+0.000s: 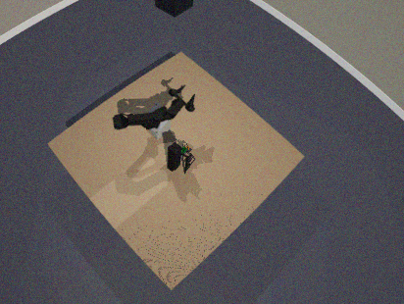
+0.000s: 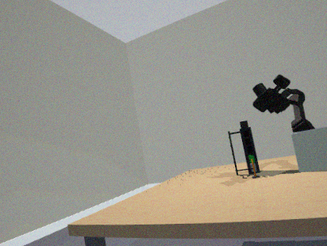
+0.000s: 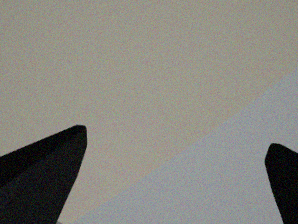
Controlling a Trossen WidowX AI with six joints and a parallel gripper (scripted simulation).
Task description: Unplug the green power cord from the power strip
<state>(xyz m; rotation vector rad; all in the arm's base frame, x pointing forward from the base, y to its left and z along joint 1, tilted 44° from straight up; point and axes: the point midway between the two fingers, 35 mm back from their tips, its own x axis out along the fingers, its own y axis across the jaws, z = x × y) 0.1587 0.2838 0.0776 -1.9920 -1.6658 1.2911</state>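
My gripper tip is now 30 cm above the green plug, 23 cm to the left of it and 15 cm short of it.
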